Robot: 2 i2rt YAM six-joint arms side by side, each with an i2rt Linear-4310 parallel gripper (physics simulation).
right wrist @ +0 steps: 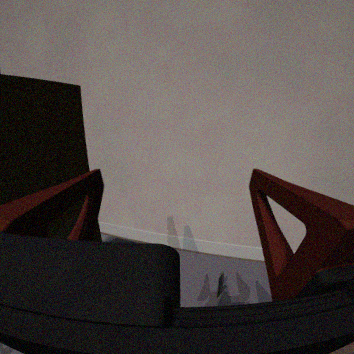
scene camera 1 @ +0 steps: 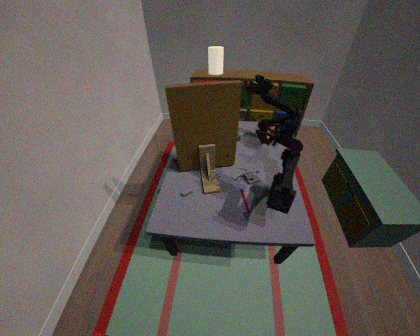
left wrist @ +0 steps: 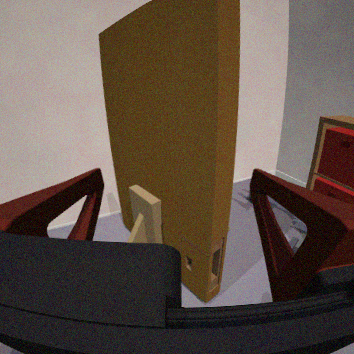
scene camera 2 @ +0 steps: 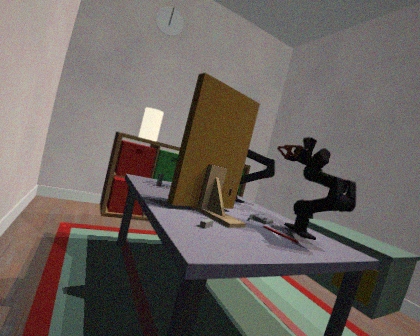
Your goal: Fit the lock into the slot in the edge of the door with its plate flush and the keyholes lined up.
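Seen in the pictures: left gripper, fingertip midpoint: [scene camera 1: 261, 128] [left wrist: 176, 176] [scene camera 2: 281, 146]; right gripper, fingertip midpoint: [right wrist: 176, 176]; left arm's base, origin of the base link: [scene camera 2: 299, 231].
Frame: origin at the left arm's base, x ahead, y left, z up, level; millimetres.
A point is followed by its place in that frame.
The brown door [scene camera 1: 205, 120] @[y -25, x 484, z 384 mm] [scene camera 2: 220, 130] @[y -9, x 509, z 379 mm] [left wrist: 165, 125] @[y -70, x 415, z 374 mm] [right wrist: 37, 140] @[y -80, x 481, z 443 mm] stands upright on the table, with a dark slot [left wrist: 216, 262] @[y -152, x 347, z 119 mm] low in its edge and a keyhole [left wrist: 188, 262] @[y -102, x 382, z 90 mm] in its face. The grey lock [scene camera 1: 251, 177] @[y -59, x 180, z 17 mm] [scene camera 2: 261, 219] @[y -29, x 199, z 15 mm] lies on the table beside the door; it does not show in the left wrist view. My left gripper [scene camera 2: 280, 149] @[y -63, x 182, z 388 mm] [left wrist: 176, 176] @[y -63, x 182, z 388 mm] is open and empty, raised above the table, with the door ahead of its fingers. My right gripper [right wrist: 176, 176] @[y -505, x 430, z 446 mm] is open and empty, its fingers toward the wall, with the door partly behind one finger.
A wooden stand [scene camera 1: 211, 189] @[y 137, x 381, z 18 mm] [scene camera 2: 232, 220] @[y 119, x 388, z 18 mm] [left wrist: 145, 200] @[y -22, x 446, z 216 mm] braces the door. A red rod [scene camera 1: 245, 201] @[y 131, x 164, z 6 mm] [scene camera 2: 280, 234] @[y 133, x 169, z 3 mm] and a small grey block [scene camera 1: 186, 193] @[y 226, x 507, z 18 mm] [scene camera 2: 206, 224] @[y 240, x 515, z 15 mm] lie on the table [scene camera 1: 200, 220] @[y 345, x 354, z 0 mm] [scene camera 2: 215, 252] @[y 439, x 511, z 0 mm]. A small dark thing [scene camera 2: 159, 180] @[y -407, x 736, z 36 mm] [right wrist: 220, 285] @[y -410, x 734, z 34 mm] stands beyond the door.
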